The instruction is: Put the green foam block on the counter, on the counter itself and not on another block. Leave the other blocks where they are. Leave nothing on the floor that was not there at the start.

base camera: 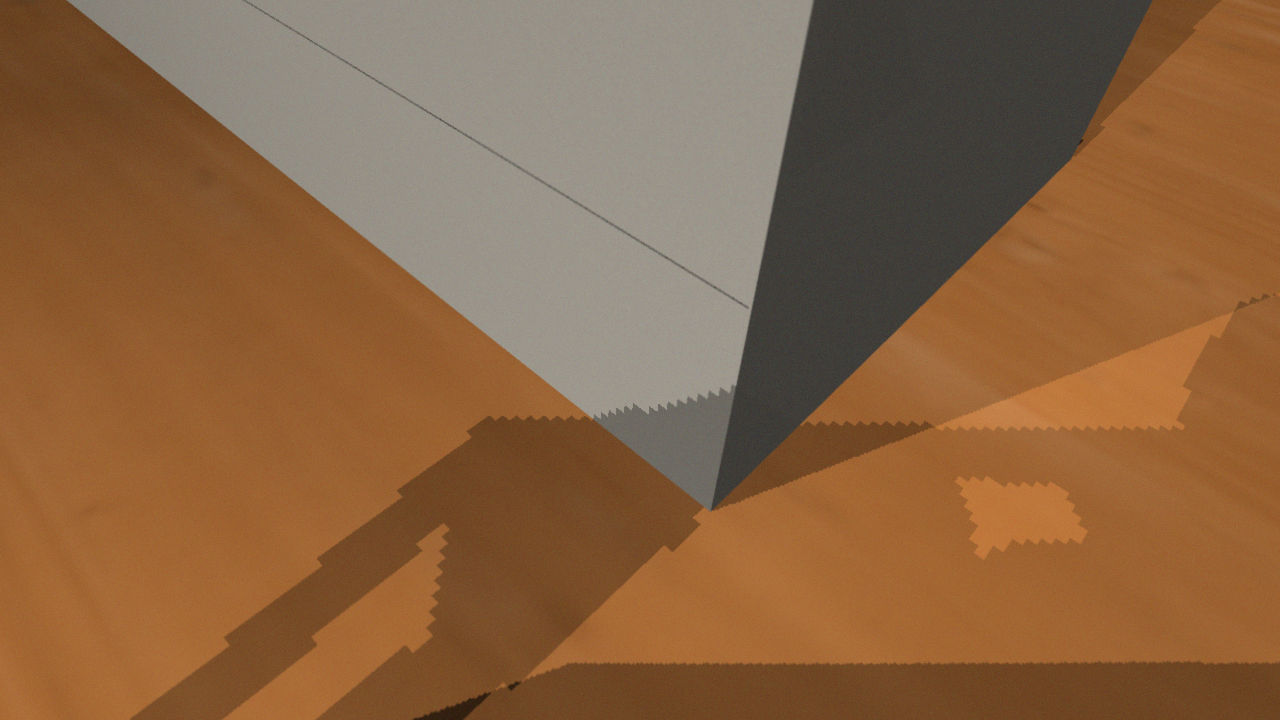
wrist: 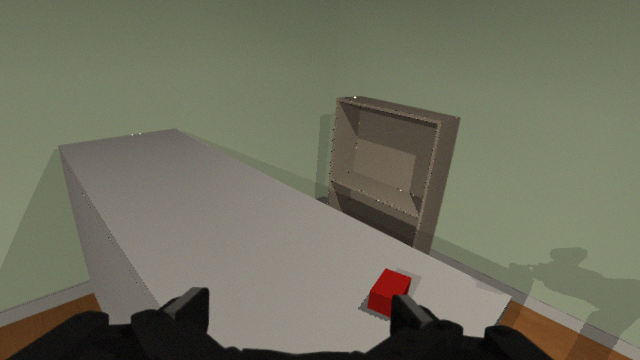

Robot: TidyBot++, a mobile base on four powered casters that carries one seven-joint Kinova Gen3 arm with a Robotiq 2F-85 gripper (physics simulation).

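Places are measured from the arm's base along level axes (x down, y left, z ahead), in millimetres.
Where they show: gripper, between the fingertips: (wrist: pixel 300 312).
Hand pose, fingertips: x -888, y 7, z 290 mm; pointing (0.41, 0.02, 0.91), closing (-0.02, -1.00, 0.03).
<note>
After its pixels a point has its place.
The counter (wrist: pixel 240 235) {x -514, y 195, z 940 mm} is a long pale grey block that runs from the lower middle to the upper left of the wrist view; its lower corner (base camera: pixel 572 179) {x 236, y 19, z 391 mm} stands on the floor in the base camera view. A red block (wrist: pixel 390 290) {x -559, y -163, z 705 mm} lies on the counter's near right part, partly hidden by the right fingertip. My gripper (wrist: pixel 300 312) {x -888, y 7, z 291 mm} is open, its two black fingertips wide apart with no block between them, over the counter. The green foam block does not show in either view.
A brown open-fronted shelf unit (wrist: pixel 442 185) {x -213, y -833, z 2183 mm} stands behind the counter against the green wall (wrist: pixel 225 65) {x -856, y 611, z 2288 mm}. Wooden floor (base camera: pixel 223 340) {x 396, y 250, z 442 mm} (wrist: pixel 545 327) {x 396, y -1429, z 1552 mm} shows on both sides of the counter, with jagged shadows around its corner in the base camera view.
</note>
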